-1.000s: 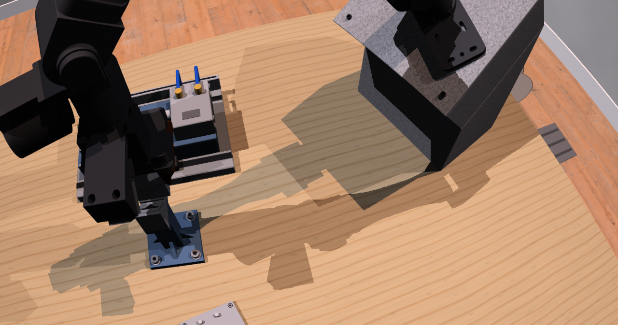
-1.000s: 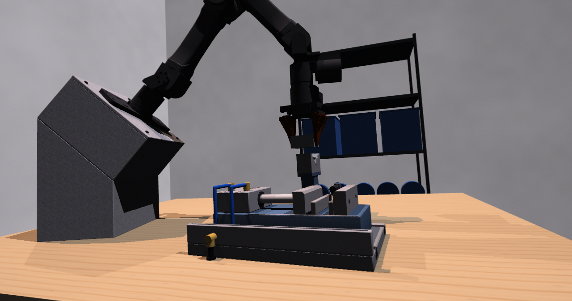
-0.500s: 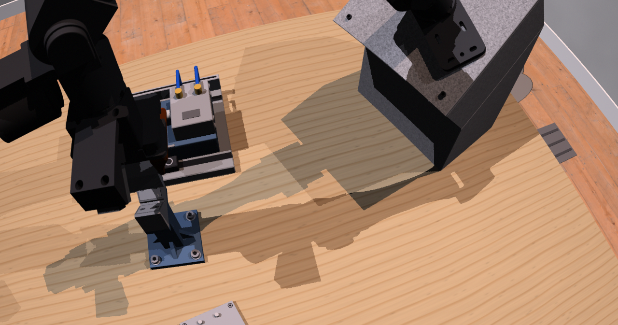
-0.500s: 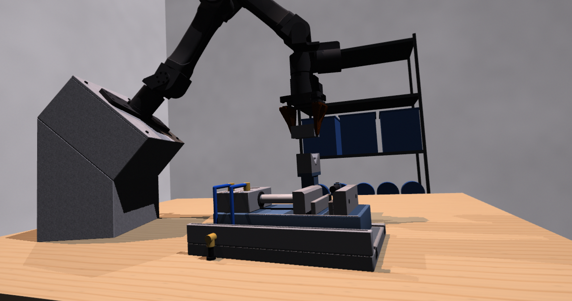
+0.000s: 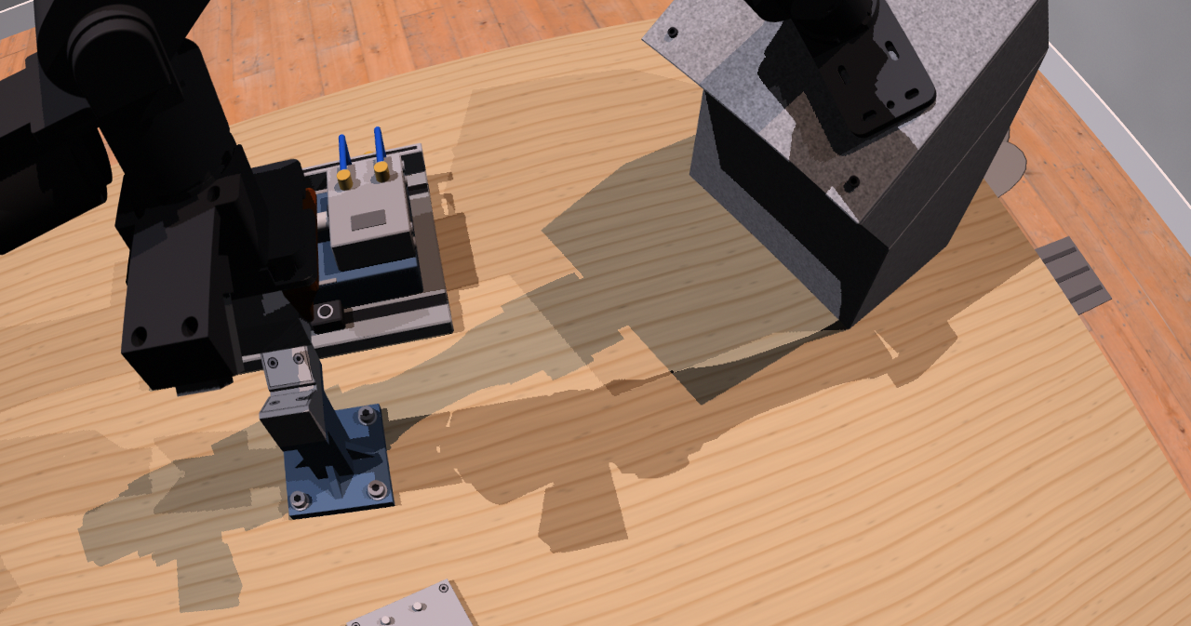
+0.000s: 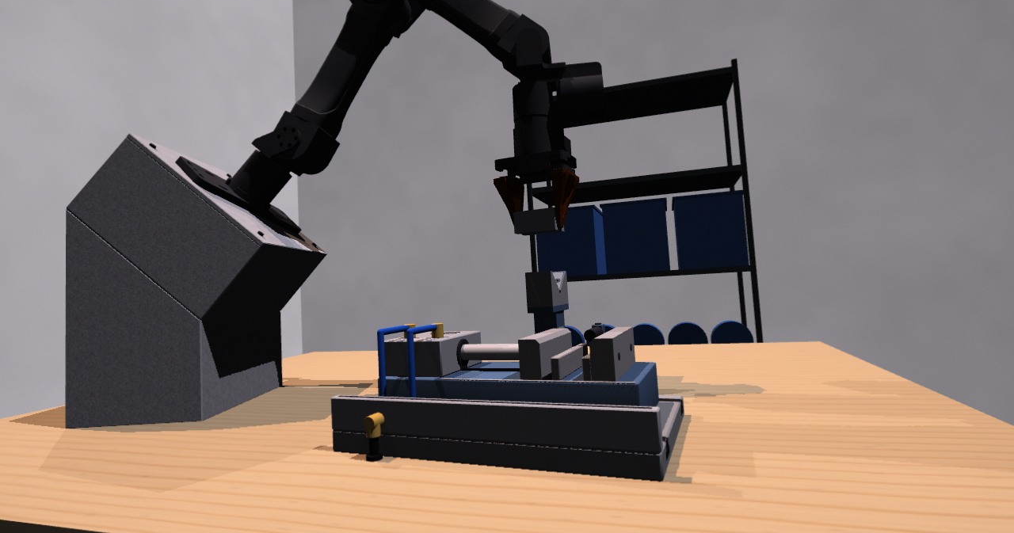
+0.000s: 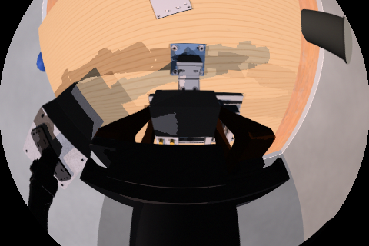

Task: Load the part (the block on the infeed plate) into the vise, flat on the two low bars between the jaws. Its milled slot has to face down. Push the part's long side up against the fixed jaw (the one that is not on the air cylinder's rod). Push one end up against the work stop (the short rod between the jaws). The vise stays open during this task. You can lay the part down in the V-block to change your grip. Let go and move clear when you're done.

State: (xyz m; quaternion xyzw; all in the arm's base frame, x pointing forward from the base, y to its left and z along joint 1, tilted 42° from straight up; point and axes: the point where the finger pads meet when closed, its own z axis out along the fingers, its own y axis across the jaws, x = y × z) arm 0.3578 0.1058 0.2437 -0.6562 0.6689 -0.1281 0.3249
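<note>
My hand is 18 cm to the left of the fixed jaw, 16 cm short of it and 15 cm above it. Also, from my hand: cylinder rod 19 cm to the right, 15 cm below, 4 cm ahead; grey part right at my hand; work stop rod 14 cm below, 13 cm to the right, 12 cm ahead.
</note>
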